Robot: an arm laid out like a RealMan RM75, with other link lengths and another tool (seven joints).
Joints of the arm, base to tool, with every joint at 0 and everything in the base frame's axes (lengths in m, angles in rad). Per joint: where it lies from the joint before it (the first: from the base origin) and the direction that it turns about. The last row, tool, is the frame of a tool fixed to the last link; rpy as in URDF.
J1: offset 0 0 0.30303 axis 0 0 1
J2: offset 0 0 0 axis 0 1 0
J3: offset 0 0 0.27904 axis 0 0 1
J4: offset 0 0 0 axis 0 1 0
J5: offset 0 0 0.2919 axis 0 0 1
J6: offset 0 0 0 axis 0 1 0
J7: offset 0 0 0.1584 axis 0 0 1
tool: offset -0.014 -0.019 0.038 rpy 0 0.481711 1.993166
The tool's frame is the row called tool.
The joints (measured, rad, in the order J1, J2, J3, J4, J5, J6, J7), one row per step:
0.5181, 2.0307, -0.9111, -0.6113, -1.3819, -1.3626, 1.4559
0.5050, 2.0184, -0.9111, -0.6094, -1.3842, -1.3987, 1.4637
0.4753, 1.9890, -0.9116, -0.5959, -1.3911, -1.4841, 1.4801
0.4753, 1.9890, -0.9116, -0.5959, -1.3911, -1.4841, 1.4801
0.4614, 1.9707, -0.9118, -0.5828, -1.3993, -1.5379, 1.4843
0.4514, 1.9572, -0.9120, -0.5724, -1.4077, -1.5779, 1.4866
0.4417, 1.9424, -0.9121, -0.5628, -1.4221, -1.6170, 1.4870
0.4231, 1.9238, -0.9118, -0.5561, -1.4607, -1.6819, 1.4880
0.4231, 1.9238, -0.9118, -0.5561, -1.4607, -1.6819, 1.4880
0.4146, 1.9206, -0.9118, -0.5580, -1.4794, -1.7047, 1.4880
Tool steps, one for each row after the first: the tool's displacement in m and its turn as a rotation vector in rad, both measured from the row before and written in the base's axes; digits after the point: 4 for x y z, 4 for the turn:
0.0046, -0.0073, 0.0042, -0.0172, 0.0051, 0.0110
0.0121, -0.0187, 0.0077, -0.0473, 0.0129, 0.0212
0.0000, 0.0000, 0.0000, 0.0000, 0.0000, 0.0000
0.0063, -0.0117, 0.0035, -0.0317, 0.0045, 0.0176
0.0047, -0.0091, 0.0022, -0.0253, 0.0020, 0.0130
0.0052, -0.0093, 0.0022, -0.0268, -0.0048, 0.0138
0.0081, -0.0173, 0.0010, -0.0531, -0.0157, 0.0251
0.0000, 0.0000, 0.0000, 0.0000, 0.0000, 0.0000
0.0027, -0.0071, -0.0011, -0.0217, -0.0079, 0.0096

